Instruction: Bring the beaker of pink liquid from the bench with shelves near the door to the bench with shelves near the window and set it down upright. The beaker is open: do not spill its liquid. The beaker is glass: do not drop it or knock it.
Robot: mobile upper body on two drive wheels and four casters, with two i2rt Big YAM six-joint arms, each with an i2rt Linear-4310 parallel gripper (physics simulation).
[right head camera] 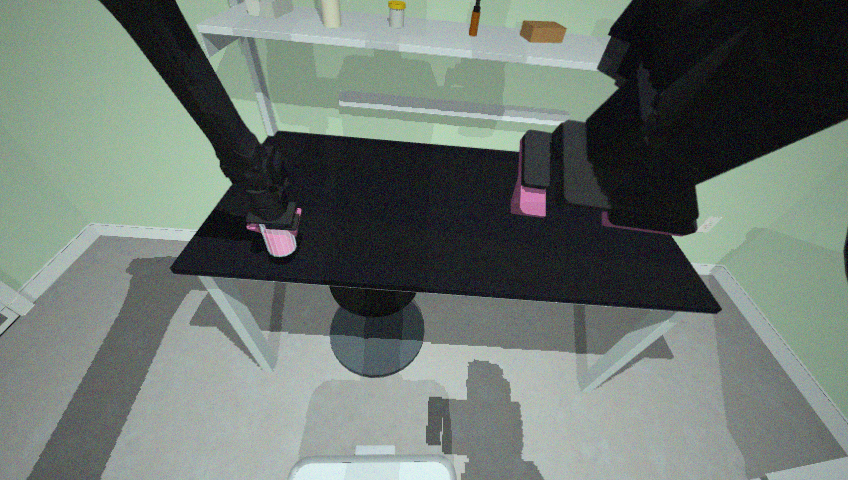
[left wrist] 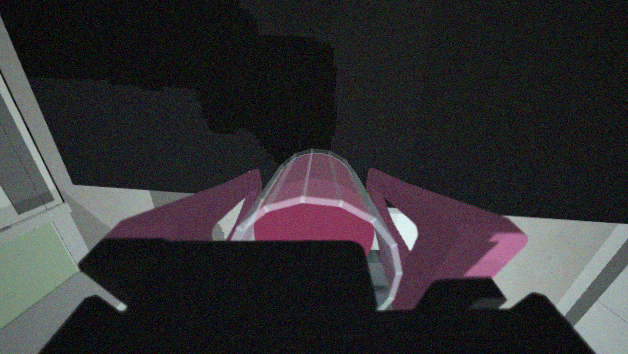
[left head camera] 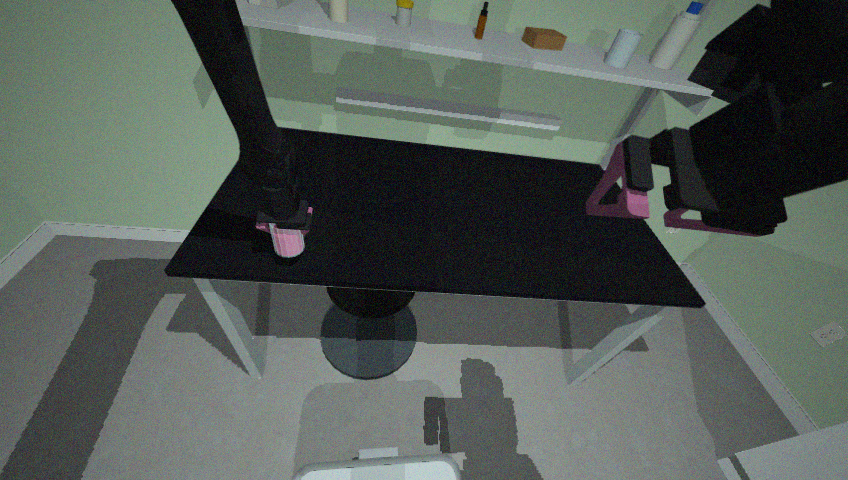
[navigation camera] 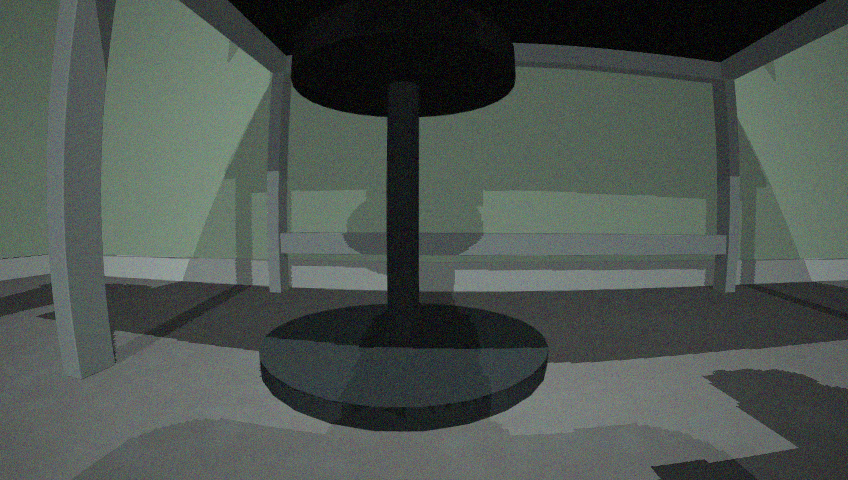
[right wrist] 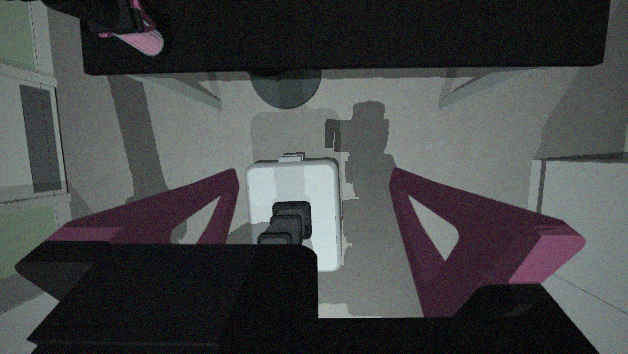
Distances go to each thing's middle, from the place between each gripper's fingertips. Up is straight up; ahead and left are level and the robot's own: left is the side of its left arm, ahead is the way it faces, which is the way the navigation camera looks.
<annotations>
I see my right gripper 47 cm to the right of the glass beaker of pink liquid [left head camera: 288, 243], 41 cm above it and 35 cm short of it.
The glass beaker of pink liquid lies 20 mm behind my left hand and 20 mm above it.
</annotations>
